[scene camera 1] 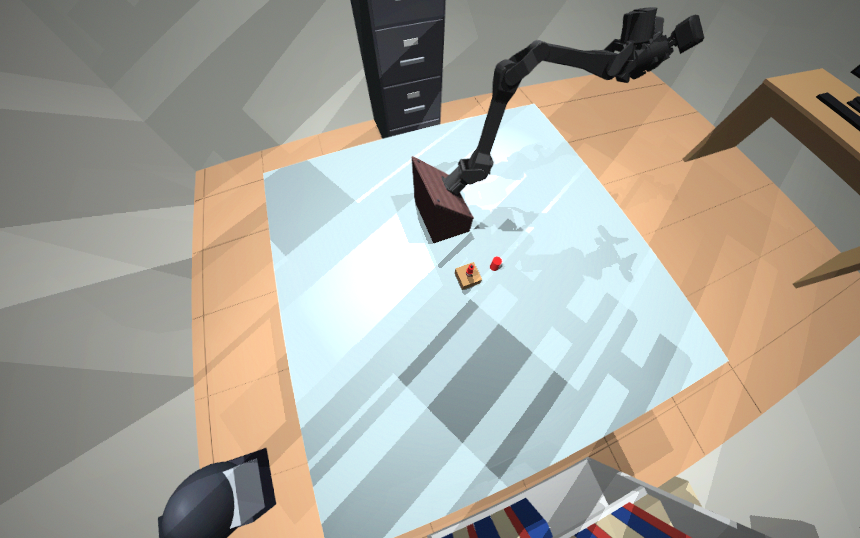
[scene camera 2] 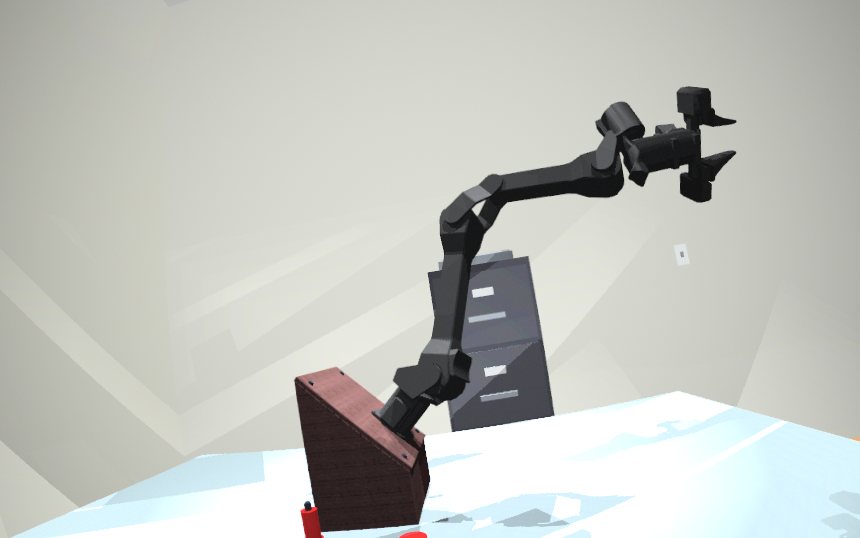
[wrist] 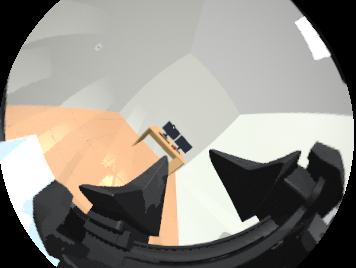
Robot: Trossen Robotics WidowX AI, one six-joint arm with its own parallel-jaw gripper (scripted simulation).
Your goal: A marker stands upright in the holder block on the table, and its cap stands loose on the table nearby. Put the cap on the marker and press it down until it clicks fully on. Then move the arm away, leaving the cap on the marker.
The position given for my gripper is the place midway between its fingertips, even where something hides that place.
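Note:
What I see is my own gripper (scene camera 2: 734, 136). Scene camera 1 gives me that gripper (scene camera 1: 682, 44) too, and so does the wrist view, where my gripper (wrist: 188, 156) is visible as well.

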